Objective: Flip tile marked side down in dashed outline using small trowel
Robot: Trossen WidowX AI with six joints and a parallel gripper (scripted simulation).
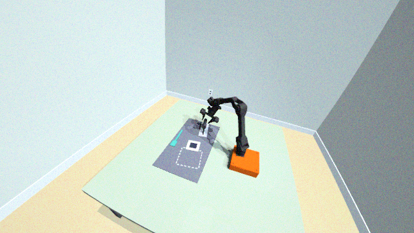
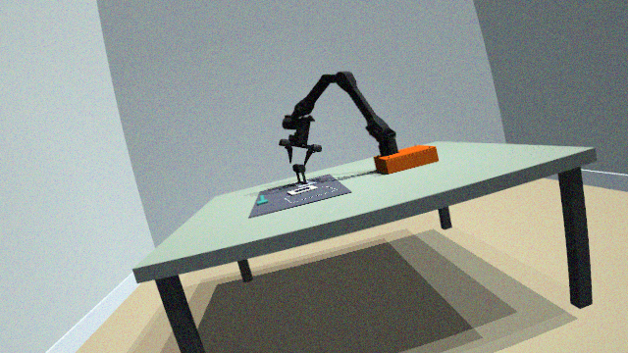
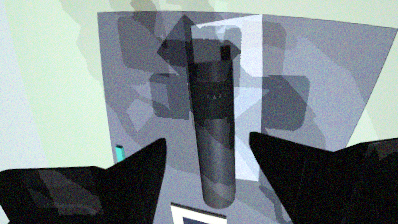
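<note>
The trowel lies 5 cm below my gripper tip and 3 cm to the left of it. Round my gripper tip: grey mat (21 cm to the left, 11 cm below, 5 cm ahead); then white tile (25 cm to the left, 8 cm below, 3 cm ahead); then teal tool (22 cm to the left, 19 cm ahead, 8 cm below).
</note>
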